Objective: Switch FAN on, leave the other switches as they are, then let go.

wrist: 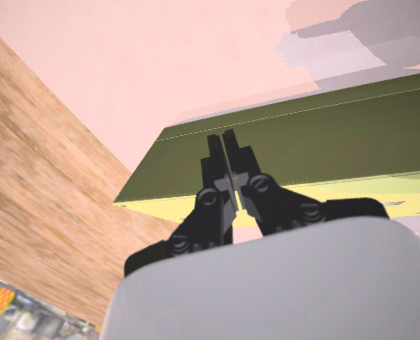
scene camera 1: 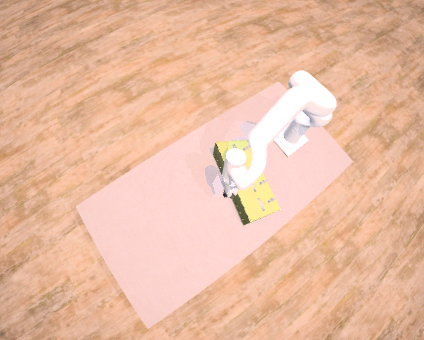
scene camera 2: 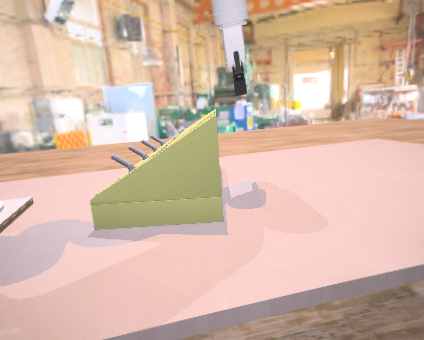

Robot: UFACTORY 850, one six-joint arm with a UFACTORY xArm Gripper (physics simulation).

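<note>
A yellow-green wedge-shaped switch box [scene camera 1: 257, 202] [scene camera 2: 175, 185] [wrist: 310, 135] stands on the pink table top, its sloped face set with grey toggle levers. Several levers [scene camera 2: 123, 162] stick out from the slope in the side view. Which lever is FAN cannot be read, and the arm hides part of the face from above. My gripper [scene camera 1: 226, 195] [scene camera 2: 240, 94] [wrist: 225, 150] is shut and empty. It hangs above and just beyond the tall back edge of the box, apart from it. In the wrist view its closed fingers show in front of the dark back wall.
The pink table top [scene camera 1: 150, 225] [scene camera 2: 325, 240] lies under the box. The arm's white base plate [scene camera 1: 291, 145] stands on the sloped-face side of the box. The arm [scene camera 1: 280, 117] reaches over the box. Shadows fall beside the box.
</note>
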